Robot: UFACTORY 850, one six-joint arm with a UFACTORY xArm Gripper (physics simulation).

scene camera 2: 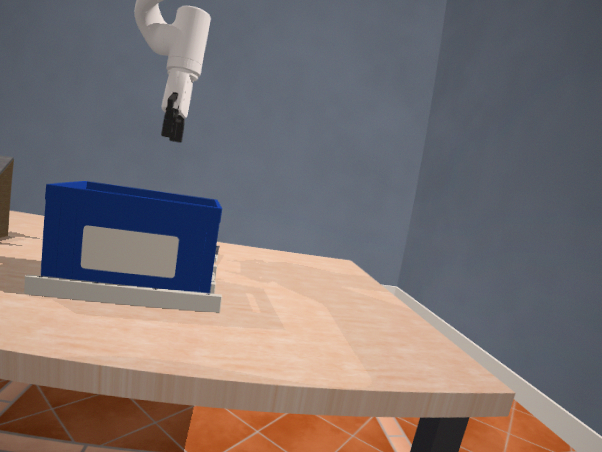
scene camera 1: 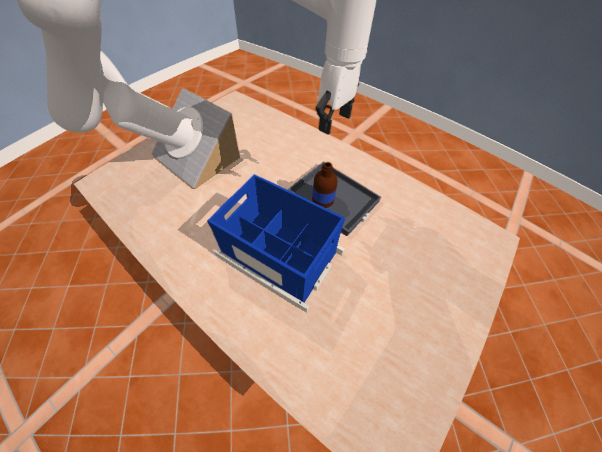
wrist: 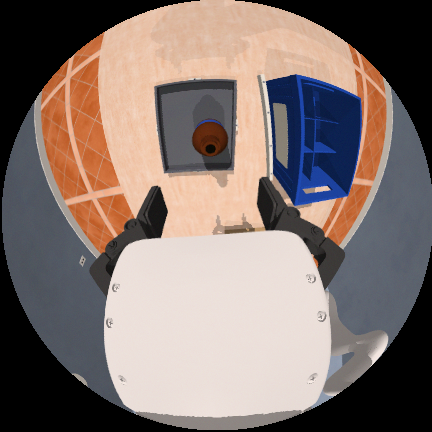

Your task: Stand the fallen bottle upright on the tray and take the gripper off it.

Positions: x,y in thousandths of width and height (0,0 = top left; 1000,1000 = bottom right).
Scene:
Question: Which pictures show the brown bottle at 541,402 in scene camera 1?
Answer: Scene camera 1 and the wrist view only.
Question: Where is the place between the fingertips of my gripper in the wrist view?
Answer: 485,448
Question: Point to a brown bottle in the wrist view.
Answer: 485,321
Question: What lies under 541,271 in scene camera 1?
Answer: My gripper.

